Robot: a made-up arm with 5 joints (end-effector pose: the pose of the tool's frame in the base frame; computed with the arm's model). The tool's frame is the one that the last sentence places. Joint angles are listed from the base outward.
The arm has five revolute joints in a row. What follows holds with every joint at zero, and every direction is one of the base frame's.
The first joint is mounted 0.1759 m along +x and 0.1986 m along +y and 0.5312 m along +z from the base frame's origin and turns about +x.
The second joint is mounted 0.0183 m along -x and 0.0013 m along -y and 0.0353 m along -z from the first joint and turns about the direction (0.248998, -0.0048, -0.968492).
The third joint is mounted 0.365 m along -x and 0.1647 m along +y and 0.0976 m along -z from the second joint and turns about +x.
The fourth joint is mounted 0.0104 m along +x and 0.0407 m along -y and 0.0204 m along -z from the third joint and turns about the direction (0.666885, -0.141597, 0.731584).
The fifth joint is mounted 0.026 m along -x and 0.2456 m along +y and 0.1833 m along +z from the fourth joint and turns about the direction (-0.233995, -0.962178, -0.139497).
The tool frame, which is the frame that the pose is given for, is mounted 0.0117 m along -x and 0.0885 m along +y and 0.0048 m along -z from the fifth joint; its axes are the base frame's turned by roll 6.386, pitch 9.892 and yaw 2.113 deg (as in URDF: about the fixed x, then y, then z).
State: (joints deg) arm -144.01 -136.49 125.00 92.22 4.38
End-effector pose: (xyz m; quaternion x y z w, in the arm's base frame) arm 0.6221 0.5287 0.9730 0.2923 0.2684 -0.5356 0.7454
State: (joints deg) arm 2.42 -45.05 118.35 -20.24 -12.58
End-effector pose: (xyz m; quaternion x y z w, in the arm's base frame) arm -0.0252 -0.0288 0.6661 0.6477 0.5098 0.2812 0.4915
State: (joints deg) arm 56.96 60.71 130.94 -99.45 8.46
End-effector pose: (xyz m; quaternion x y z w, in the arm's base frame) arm 0.3854 0.2021 0.7272 0.8624 0.4516 -0.2097 0.0912
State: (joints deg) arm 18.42 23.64 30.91 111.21 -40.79
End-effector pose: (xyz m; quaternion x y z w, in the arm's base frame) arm -0.4055 0.2682 0.3877 0.4940 -0.2838 0.7084 0.4166
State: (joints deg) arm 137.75 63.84 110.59 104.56 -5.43
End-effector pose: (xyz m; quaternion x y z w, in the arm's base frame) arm 0.0199 -0.0123 1.2091 -0.1554 0.5869 0.7315 0.3103
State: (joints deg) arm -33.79 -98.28 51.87 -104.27 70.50
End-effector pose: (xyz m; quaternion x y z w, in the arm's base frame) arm -0.0691 -0.1093 0.3398 -0.6231 -0.3114 0.5057 0.5090
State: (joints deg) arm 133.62 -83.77 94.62 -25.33 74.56
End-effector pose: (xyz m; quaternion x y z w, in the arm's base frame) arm -0.0243 0.1854 0.2869 0.9700 -0.2069 0.1062 0.0709
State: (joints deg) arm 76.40 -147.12 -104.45 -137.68 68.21
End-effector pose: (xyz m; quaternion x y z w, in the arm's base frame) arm 0.1364 0.0339 0.5177 -0.0097 0.3688 0.9003 0.2309
